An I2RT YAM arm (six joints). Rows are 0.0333 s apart.
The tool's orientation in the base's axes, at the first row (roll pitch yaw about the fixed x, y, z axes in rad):
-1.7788, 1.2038, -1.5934
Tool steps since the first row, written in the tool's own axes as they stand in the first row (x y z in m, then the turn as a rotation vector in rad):
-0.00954, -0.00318, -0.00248, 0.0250, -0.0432, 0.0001
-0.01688, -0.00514, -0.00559, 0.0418, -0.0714, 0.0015
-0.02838, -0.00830, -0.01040, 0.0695, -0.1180, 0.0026
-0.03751, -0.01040, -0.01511, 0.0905, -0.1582, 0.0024
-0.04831, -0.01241, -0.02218, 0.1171, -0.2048, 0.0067
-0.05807, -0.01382, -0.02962, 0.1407, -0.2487, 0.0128
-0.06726, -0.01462, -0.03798, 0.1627, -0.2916, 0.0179
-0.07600, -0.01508, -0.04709, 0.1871, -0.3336, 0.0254
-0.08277, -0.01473, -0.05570, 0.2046, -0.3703, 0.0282
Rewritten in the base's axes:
-0.00177, 0.00008, 0.01020, 0.0079, -0.0486, -0.0082
-0.00440, 0.00038, 0.01797, 0.0144, -0.0803, -0.0141
-0.00845, 0.00079, 0.03017, 0.0239, -0.1328, -0.0236
-0.01261, 0.00133, 0.03978, 0.0310, -0.1772, -0.0291
-0.01910, 0.00216, 0.05109, 0.0437, -0.2288, -0.0379
-0.02606, 0.00310, 0.06125, 0.0576, -0.2765, -0.0450
-0.03406, 0.00423, 0.07073, 0.0705, -0.3229, -0.0508
-0.04285, 0.00539, 0.07972, 0.0854, -0.3689, -0.0594
-0.05132, 0.00667, 0.08656, 0.0949, -0.4084, -0.0631

